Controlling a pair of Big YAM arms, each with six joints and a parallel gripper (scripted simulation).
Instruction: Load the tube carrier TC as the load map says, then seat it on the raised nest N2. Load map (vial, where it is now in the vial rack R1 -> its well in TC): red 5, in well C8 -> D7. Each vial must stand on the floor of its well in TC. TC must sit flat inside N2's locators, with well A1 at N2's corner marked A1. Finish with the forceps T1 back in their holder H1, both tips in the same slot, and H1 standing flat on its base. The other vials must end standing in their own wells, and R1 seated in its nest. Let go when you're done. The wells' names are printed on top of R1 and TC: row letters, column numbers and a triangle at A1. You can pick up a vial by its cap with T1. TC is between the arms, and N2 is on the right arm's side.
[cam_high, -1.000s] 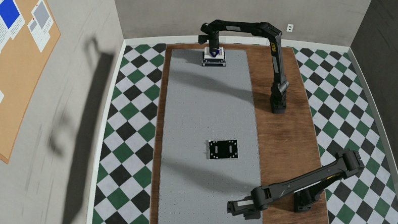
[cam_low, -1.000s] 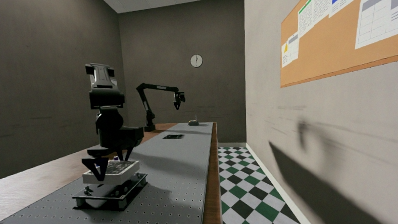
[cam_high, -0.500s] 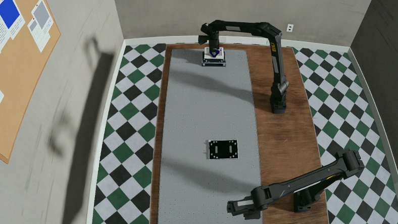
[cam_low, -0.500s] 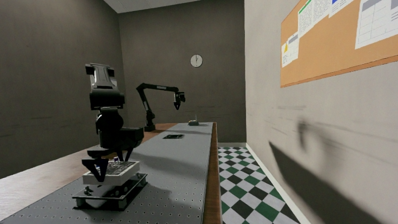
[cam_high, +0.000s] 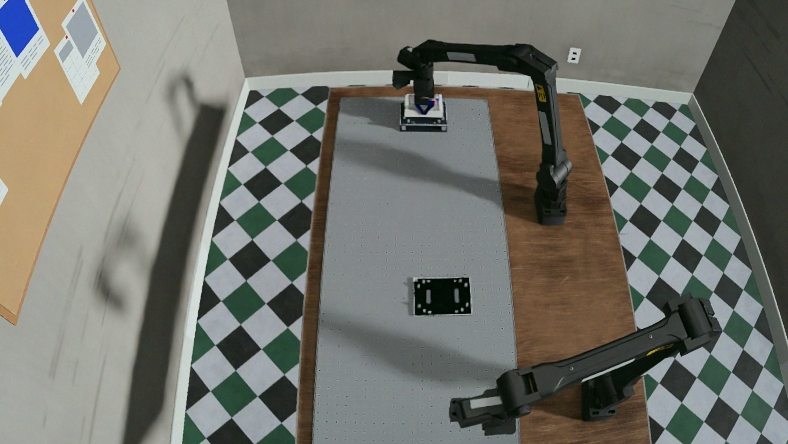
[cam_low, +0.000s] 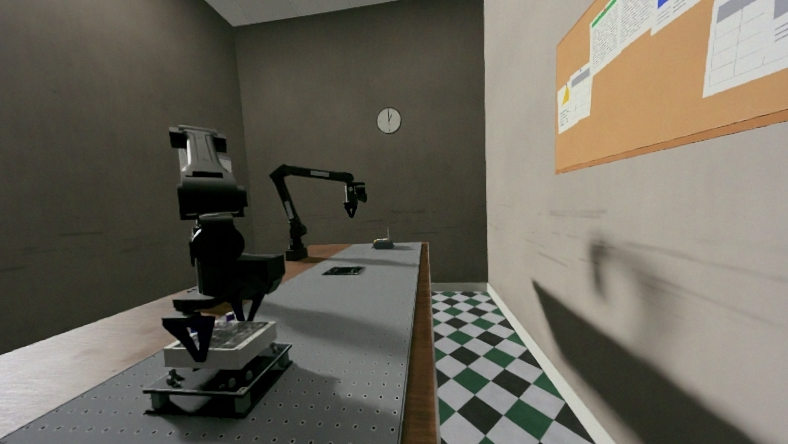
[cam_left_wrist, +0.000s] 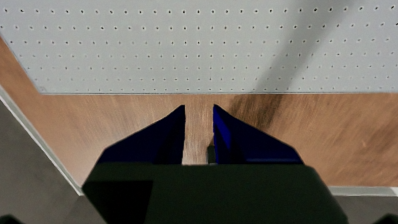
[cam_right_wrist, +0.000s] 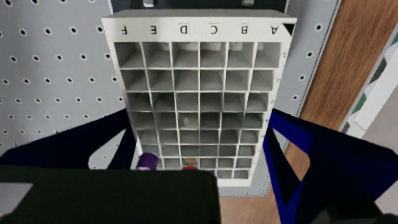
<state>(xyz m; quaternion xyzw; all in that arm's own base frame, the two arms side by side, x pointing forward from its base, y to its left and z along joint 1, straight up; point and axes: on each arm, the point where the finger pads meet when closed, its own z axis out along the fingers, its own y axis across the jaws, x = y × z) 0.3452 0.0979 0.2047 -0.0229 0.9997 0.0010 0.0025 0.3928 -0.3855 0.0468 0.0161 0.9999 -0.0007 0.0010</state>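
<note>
My right gripper is now right at the white well rack. Also, from my right hand: black raised nest: 4 cm below.
</note>
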